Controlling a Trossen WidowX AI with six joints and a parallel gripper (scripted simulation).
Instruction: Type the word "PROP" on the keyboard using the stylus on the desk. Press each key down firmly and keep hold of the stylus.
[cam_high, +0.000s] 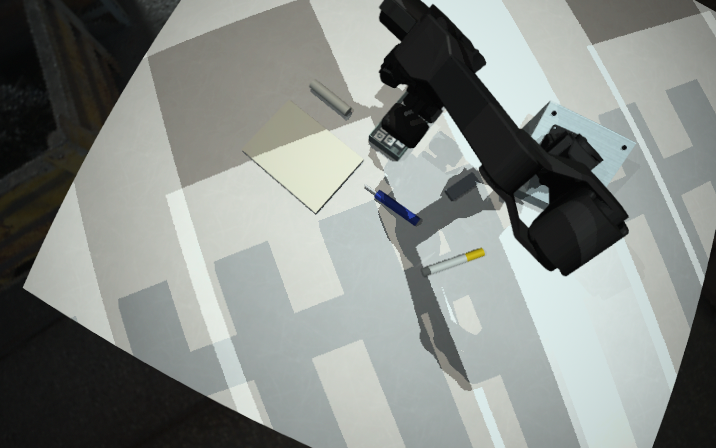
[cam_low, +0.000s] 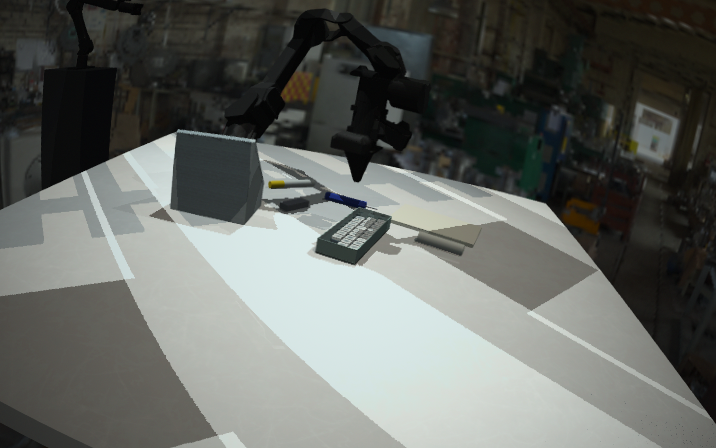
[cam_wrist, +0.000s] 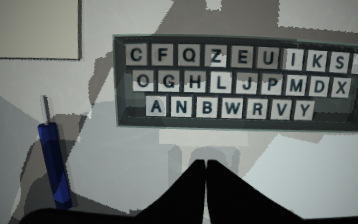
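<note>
Now: gripper tip 10 mm short of the blue stylus, 140 mm to the right of it and 90 mm above it. From my gripper tip the other things lie so: white cylinder (180 mm ahead, 10 mm to the right, 80 mm below); then small grey block (120 mm behind, 60 mm to the left, 90 mm below); then pale notepad (190 mm ahead, 120 mm to the left, 90 mm below).
</note>
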